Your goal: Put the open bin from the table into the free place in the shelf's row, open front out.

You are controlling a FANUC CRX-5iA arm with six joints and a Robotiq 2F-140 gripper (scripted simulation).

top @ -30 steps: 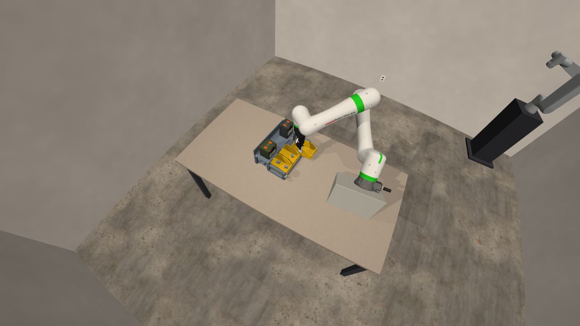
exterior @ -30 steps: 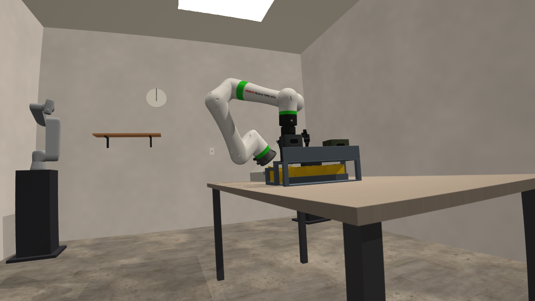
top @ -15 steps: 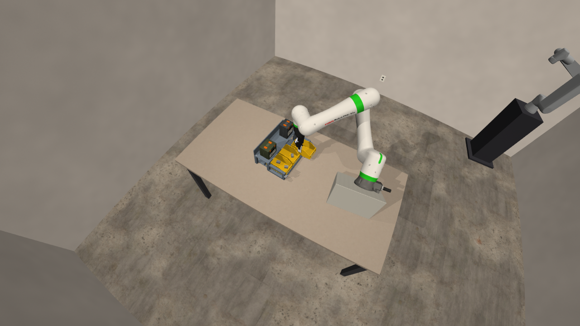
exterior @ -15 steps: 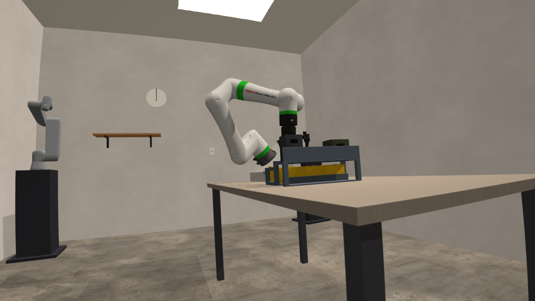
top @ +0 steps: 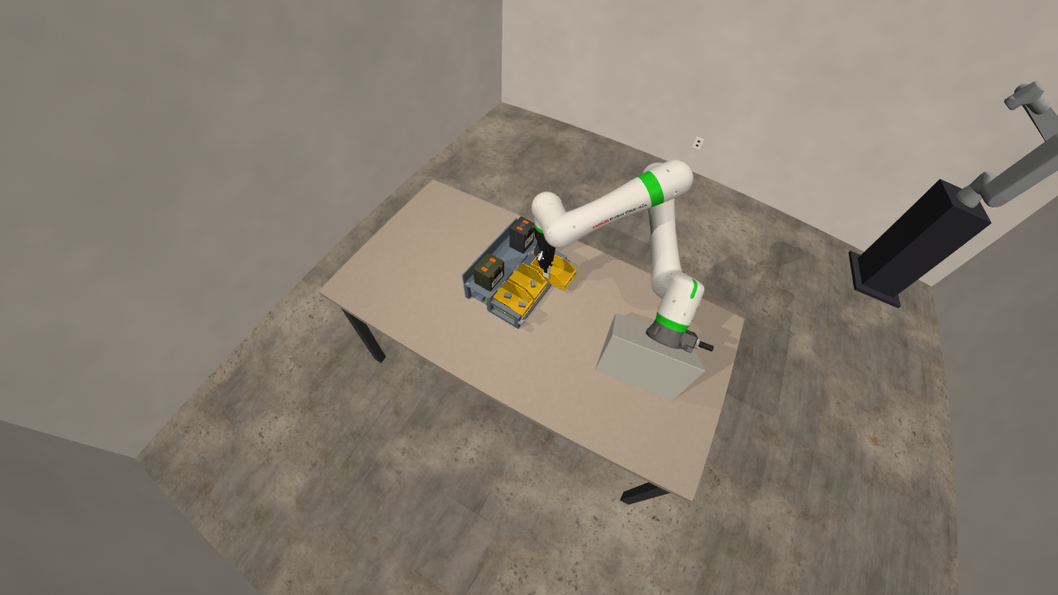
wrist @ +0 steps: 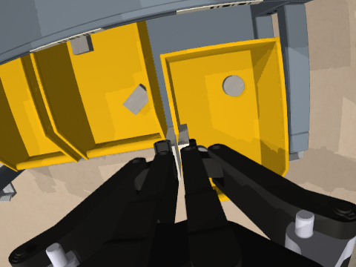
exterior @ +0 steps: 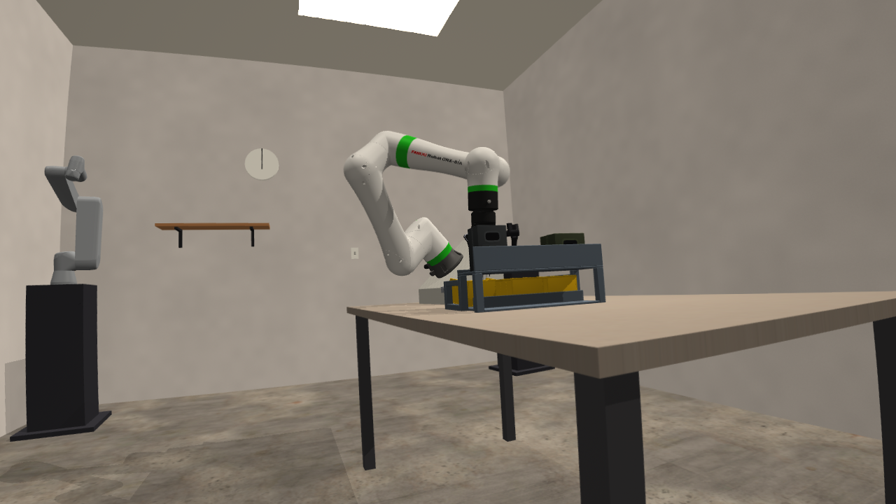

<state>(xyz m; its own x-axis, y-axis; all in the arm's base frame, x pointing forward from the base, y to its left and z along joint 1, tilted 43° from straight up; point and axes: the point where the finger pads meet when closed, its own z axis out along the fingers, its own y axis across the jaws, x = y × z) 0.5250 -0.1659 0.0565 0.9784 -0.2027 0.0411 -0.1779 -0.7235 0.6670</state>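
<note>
Right now my hand is 1 cm past the shelf lip, 7 cm to the right of it and 8 cm above it. Round my hand: grey shelf floor: 12 cm ahead, 5 cm to the left, 9 cm below.
</note>
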